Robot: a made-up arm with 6 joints.
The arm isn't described. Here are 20 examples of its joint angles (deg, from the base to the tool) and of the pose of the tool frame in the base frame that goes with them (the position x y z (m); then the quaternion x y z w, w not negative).
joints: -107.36 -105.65 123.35 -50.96 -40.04 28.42
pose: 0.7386 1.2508 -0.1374 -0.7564 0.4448 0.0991 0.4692
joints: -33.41 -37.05 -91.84 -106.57 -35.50 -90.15
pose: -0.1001 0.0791 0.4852 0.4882 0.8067 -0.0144 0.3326
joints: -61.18 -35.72 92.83 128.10 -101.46 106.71
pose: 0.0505 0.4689 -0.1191 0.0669 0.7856 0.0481 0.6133
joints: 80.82 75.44 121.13 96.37 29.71 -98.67
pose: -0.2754 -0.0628 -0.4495 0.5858 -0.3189 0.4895 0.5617
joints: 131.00 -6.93 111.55 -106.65 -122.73 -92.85
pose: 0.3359 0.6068 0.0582 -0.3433 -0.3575 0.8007 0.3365
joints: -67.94 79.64 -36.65 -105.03 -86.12 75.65
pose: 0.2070 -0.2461 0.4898 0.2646 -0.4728 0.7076 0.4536
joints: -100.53 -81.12 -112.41 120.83 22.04 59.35
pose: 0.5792 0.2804 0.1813 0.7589 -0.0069 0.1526 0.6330
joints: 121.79 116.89 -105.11 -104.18 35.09 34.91
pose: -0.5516 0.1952 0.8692 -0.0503 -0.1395 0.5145 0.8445
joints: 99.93 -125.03 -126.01 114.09 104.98 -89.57
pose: -0.6455 0.3170 0.3250 -0.7264 0.1357 0.6182 0.2680
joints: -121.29 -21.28 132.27 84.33 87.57 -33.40
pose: -0.4659 0.6068 0.4663 -0.4518 0.3419 0.7963 0.2121
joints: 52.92 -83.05 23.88 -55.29 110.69 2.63
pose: 0.4030 1.0564 -0.0900 -0.1195 0.4829 -0.4712 0.7283
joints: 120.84 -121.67 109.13 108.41 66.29 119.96
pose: -0.1615 0.4864 -0.1986 0.1597 0.5127 -0.5895 0.6035
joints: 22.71 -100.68 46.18 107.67 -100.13 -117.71
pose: -0.3304 0.6901 -0.0966 -0.5726 -0.0503 -0.2770 0.7700
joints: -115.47 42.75 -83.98 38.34 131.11 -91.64
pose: -0.1904 0.0491 -0.4133 0.1136 -0.6552 0.7364 0.1244
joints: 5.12 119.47 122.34 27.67 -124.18 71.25
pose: -0.0210 0.0950 -0.4767 -0.1885 -0.8147 -0.5471 0.0381
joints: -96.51 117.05 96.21 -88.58 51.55 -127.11
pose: -0.3207 -0.3520 0.1508 -0.8078 0.2492 0.1334 0.5173
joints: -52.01 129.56 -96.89 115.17 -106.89 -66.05
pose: 0.3475 0.0332 0.1529 -0.0224 0.6714 -0.6274 0.3937
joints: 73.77 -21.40 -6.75 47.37 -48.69 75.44
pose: 0.1392 0.8568 0.5604 -0.2862 -0.3876 0.4857 0.7293
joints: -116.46 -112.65 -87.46 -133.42 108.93 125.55
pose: -0.0233 0.8382 -0.1916 -0.5819 0.0094 0.5714 0.5786
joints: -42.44 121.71 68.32 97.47 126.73 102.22
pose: 0.3576 0.3489 -0.0869 -0.3834 -0.4413 -0.2378 0.7757
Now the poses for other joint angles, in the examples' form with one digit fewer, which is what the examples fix.
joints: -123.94 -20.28 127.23 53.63 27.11 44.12
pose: -0.774 0.261 0.160 -0.194 -0.355 0.897 0.176
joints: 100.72 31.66 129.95 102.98 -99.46 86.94
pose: -0.097 0.203 0.101 -0.097 -0.572 -0.436 0.688
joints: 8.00 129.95 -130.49 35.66 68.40 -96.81
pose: -0.123 -0.587 -0.245 -0.878 -0.370 0.271 0.135
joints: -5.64 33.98 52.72 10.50 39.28 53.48
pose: -0.069 -0.456 0.577 0.697 -0.395 0.178 0.571
